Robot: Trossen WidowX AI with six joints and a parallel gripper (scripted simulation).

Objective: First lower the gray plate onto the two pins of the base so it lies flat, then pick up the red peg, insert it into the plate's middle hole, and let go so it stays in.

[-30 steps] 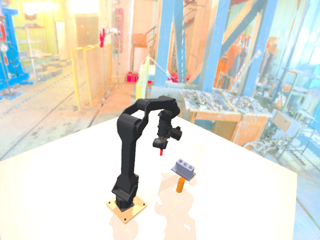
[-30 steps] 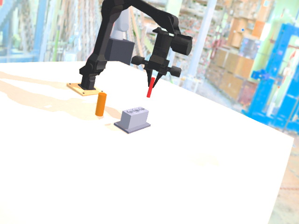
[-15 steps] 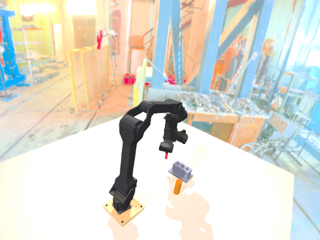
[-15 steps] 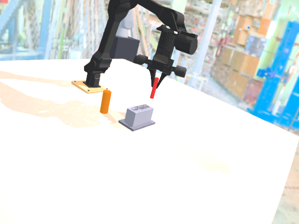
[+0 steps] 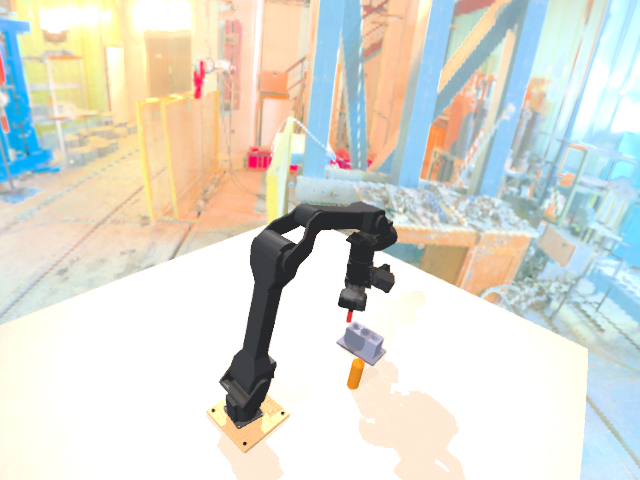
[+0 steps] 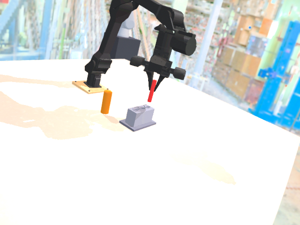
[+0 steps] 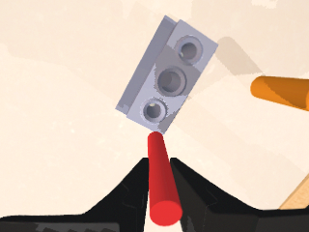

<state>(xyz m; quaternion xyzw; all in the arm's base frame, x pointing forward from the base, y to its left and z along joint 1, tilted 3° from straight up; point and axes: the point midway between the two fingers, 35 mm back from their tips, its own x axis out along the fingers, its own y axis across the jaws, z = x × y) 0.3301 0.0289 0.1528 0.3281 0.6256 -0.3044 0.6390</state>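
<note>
My gripper tip is now 2 cm short of the gray plate, 5 cm to the left of it and 7 cm above it. Round my gripper tip: red peg right at my gripper tip; orange cylinder 9 cm behind, 12 cm to the right, 7 cm below; base 2 cm ahead, 5 cm to the right, 10 cm below.
</note>
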